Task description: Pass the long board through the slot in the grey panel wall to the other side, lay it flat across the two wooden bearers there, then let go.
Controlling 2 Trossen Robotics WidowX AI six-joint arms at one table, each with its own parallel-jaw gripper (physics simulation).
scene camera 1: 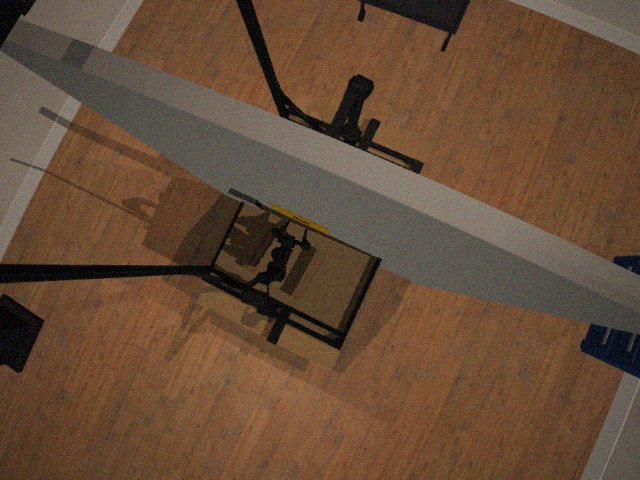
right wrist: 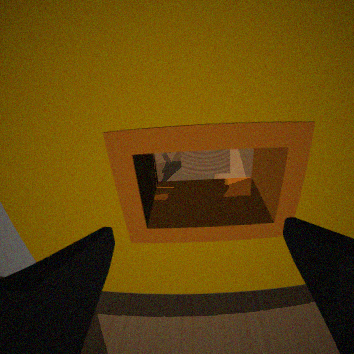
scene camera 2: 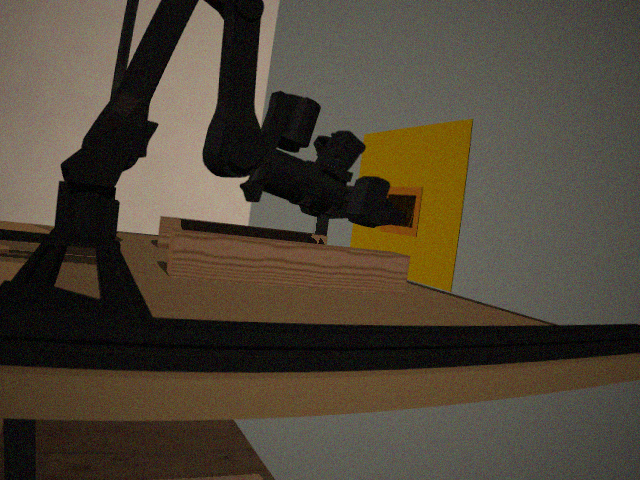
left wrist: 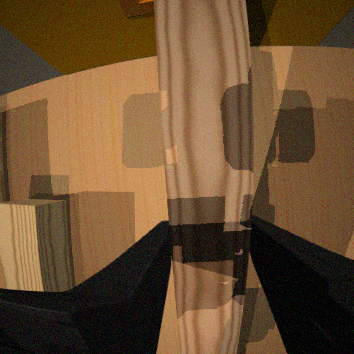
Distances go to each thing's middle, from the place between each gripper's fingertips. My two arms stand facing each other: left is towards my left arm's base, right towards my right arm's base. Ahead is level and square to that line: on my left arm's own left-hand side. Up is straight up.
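Left hand: 1 cm past the slot point(scene camera 2: 407, 199), 18 cm to the left of it.
Right gripper: 40 mm to the right of the slot, 10 mm short of it, 10 mm below it. By its middle, the slot is nearer to my right gripper than to my left hand.
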